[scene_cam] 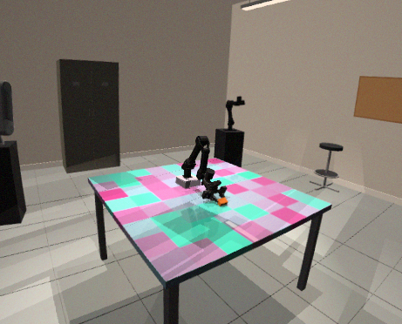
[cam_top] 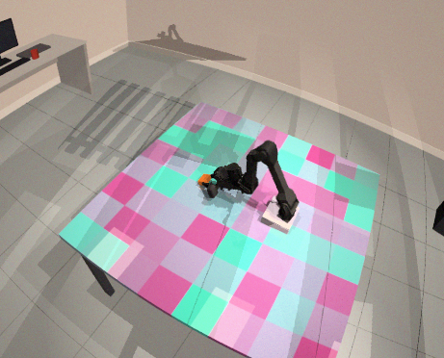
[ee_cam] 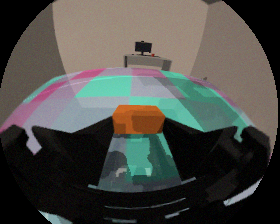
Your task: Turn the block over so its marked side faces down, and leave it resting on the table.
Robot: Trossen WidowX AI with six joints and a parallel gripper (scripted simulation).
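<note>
Now: the orange block 10 mm below my gripper tip.
</note>
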